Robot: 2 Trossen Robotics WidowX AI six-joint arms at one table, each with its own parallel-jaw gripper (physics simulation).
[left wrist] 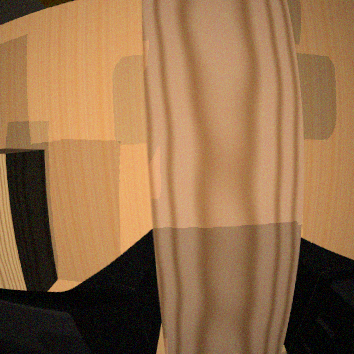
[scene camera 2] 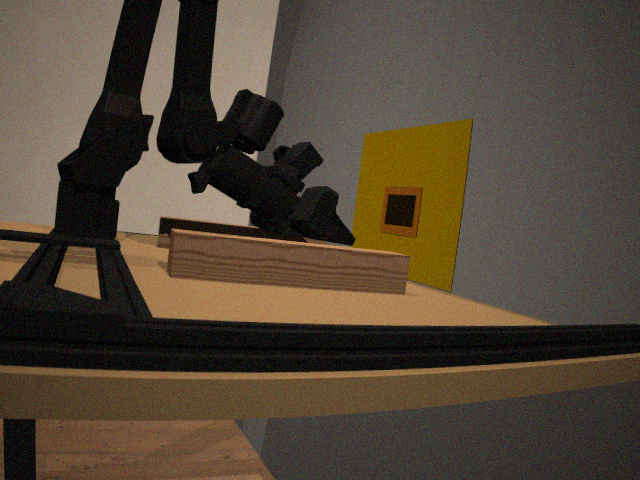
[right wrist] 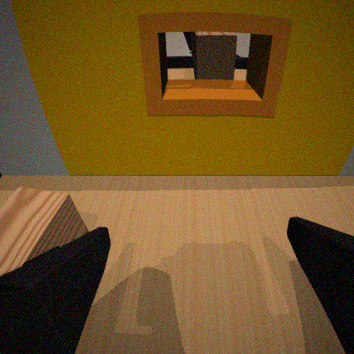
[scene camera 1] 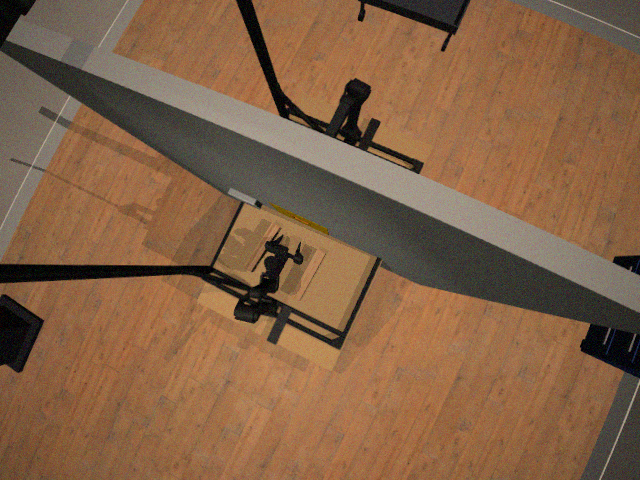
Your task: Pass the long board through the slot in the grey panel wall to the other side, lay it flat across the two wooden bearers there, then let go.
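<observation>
The long board (left wrist: 225,125) (right wrist: 215,57) is held by my left gripper (left wrist: 208,227) on the far side of the grey panel wall (scene camera 1: 232,149) (scene camera 2: 542,155). Its end shows through the orange-framed slot (scene camera 2: 400,230) (right wrist: 210,108) in the right wrist view. Whether the end is inside the slot I cannot tell. My right gripper (scene camera 1: 290,239) (scene camera 2: 346,238) (right wrist: 199,232) is open and empty, low over the near table and facing the slot. One wooden bearer (scene camera 1: 312,273) (scene camera 2: 284,266) and the other bearer (scene camera 1: 264,246) (scene camera 2: 206,225) lie apart, on either side of it. A bearer end (right wrist: 30,220) shows at the left in the right wrist view.
A yellow plate (scene camera 1: 299,218) (scene camera 2: 434,155) (right wrist: 100,135) surrounds the slot. A dark-sided striped block (left wrist: 27,215) stands left of the board in the left wrist view. A black frame rail (scene camera 2: 361,343) runs along the near table's edge. The left arm (scene camera 1: 356,90) stands behind the wall.
</observation>
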